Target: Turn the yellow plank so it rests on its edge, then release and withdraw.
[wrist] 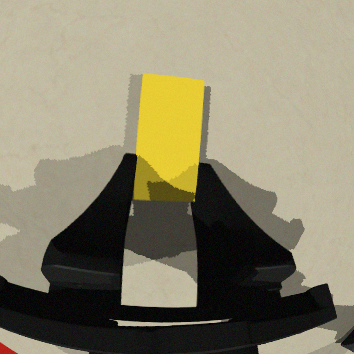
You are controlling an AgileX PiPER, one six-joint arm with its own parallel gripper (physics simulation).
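Observation:
The yellow plank (170, 120) is in the upper middle of the wrist view, with its broad face turned to the camera and its long side running away from the gripper. Narrow shadows lie along both of its long sides. My gripper (165, 171) has its two black fingertips against the left and right sides of the plank's near end and is shut on it. The plank's far part sticks out beyond the fingertips. Its underside is hidden, and I cannot tell whether it touches the table.
The beige table top (280, 90) surrounds the plank, with shadows of the gripper and arm on both sides. Part of a red thing (6, 349) shows in the bottom left corner. A dark thing (349, 340) shows at the lower right edge.

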